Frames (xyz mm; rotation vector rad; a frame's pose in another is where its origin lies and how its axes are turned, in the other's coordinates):
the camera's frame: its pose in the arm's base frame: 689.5 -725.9 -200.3 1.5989 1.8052 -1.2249
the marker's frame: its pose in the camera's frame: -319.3 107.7 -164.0 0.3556 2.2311 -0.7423
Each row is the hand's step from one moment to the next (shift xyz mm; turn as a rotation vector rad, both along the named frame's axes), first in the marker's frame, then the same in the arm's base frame.
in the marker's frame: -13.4 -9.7 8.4 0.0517 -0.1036 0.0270
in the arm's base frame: -16.7 -1.4 -7.9 -0.0731 -0.0230 0.0909
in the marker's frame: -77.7 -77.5 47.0 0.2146 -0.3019 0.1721
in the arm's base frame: -111.6 -20.8 -36.9 -0.2449 0.0226 0.3261
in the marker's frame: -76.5 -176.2 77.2 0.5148 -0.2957 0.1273
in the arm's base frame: -200.9 -49.6 6.1 -0.1077 0.0549 0.5950
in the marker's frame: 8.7 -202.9 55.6 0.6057 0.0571 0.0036
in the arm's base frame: -177.6 -63.1 93.9 0.2544 0.1657 0.5272
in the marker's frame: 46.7 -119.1 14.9 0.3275 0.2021 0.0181
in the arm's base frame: -79.1 -42.4 92.4 0.2532 0.1956 0.2146
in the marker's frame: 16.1 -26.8 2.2 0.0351 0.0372 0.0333
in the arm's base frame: -15.2 -9.2 25.8 0.0202 0.0548 0.0176
